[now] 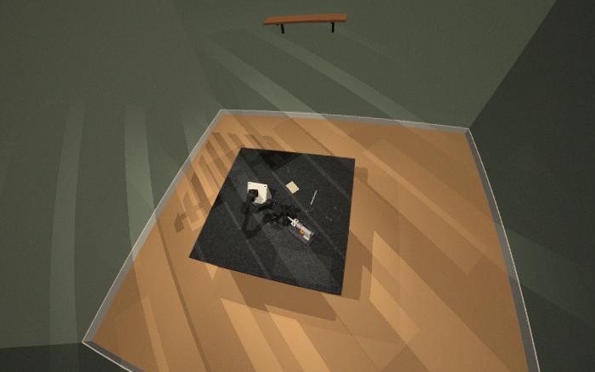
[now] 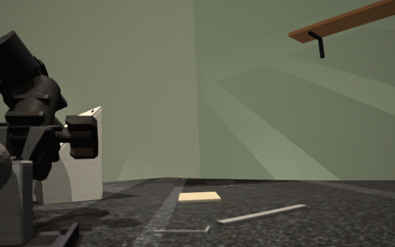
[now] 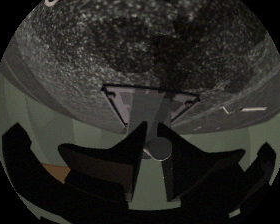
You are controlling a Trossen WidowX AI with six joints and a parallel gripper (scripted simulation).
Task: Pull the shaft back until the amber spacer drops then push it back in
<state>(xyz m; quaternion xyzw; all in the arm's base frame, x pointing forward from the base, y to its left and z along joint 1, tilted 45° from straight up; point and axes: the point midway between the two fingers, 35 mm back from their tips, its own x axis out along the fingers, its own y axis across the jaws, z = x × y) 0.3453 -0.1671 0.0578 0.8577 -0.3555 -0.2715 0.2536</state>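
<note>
My gripper tip is now 10 cm short of the amber spacer, 6 cm to the left of it and 4 cm above it. Round my gripper tip: thin grey bar: 14 cm ahead, 28 cm to the left, 5 cm below; tan flat plate: 8 cm behind, 36 cm to the left, 5 cm below.
</note>
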